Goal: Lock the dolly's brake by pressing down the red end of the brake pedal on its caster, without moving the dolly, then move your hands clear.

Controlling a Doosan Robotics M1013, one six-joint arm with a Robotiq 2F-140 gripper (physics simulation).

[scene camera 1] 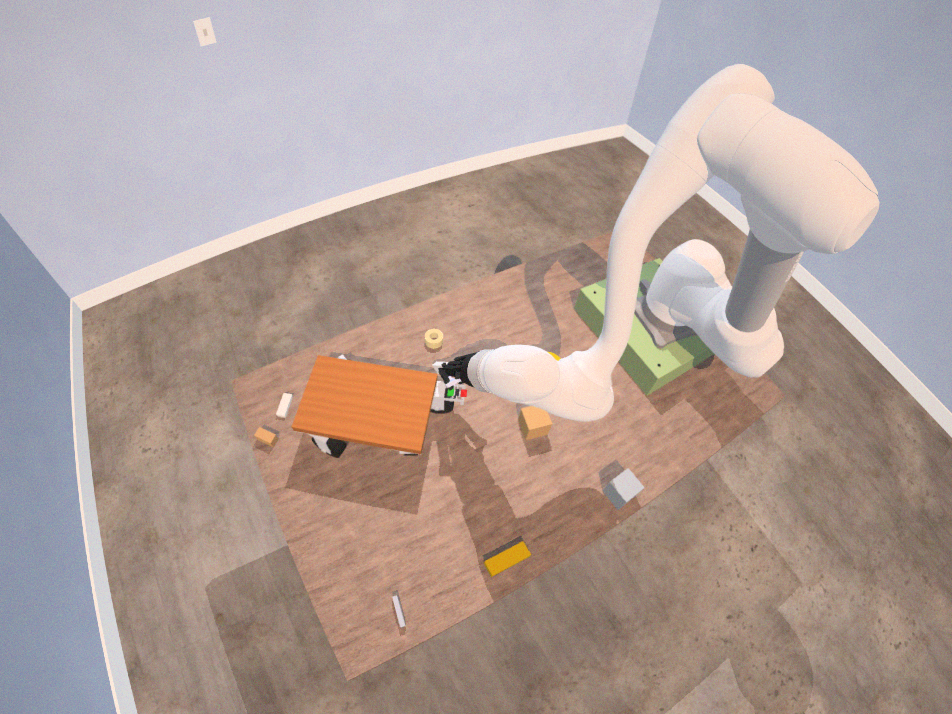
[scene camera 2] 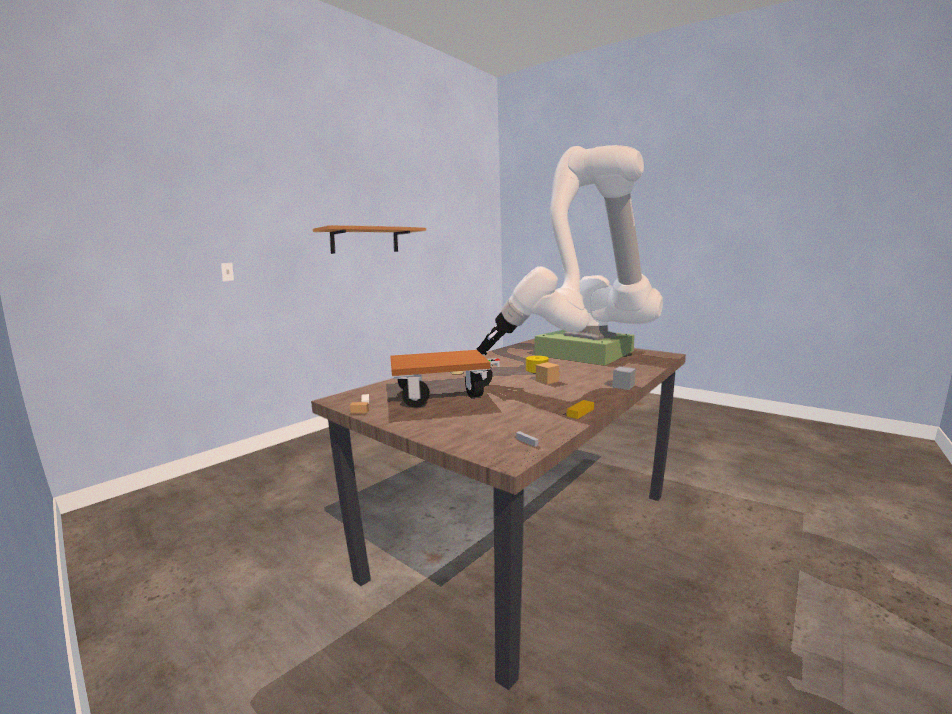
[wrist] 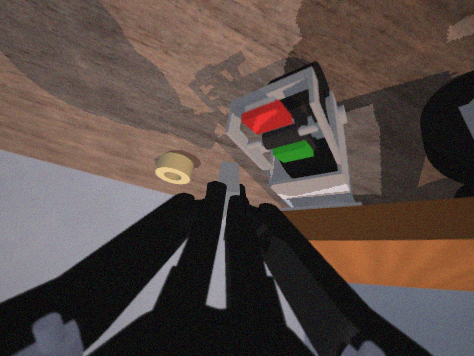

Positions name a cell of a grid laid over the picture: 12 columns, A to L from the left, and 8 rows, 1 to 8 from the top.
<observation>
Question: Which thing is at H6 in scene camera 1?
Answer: A grey cube.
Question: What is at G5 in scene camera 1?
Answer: An orange cube.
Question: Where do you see a dolly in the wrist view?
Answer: At K6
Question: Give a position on a dolly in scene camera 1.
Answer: E5
</observation>
